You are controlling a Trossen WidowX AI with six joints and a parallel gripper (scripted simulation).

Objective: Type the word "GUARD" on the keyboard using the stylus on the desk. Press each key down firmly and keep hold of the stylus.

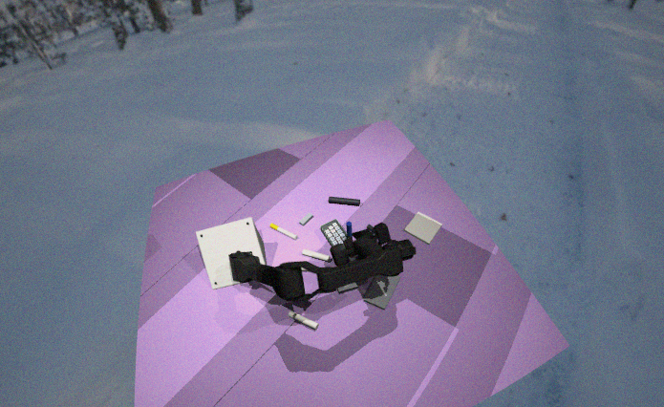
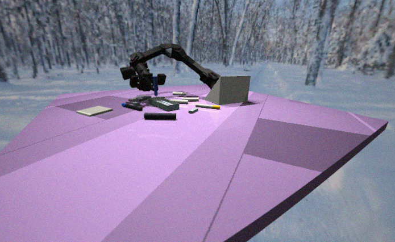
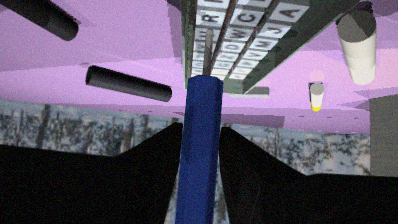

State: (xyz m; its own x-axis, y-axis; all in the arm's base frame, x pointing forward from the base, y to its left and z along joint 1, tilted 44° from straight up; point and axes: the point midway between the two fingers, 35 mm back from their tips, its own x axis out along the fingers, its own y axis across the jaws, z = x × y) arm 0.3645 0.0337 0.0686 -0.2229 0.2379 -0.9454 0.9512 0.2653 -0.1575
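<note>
The blue-tipped pen lies 140 mm ahead of my gripper tip and 70 mm below it. The rest, counted from my gripper tip: grey plate 60 mm ahead, 180 mm to the right, 70 mm below; then grey block 40 mm behind, 140 mm to the right, 70 mm below; then black stylus 20 mm ahead, 210 mm to the left, 70 mm below.
</note>
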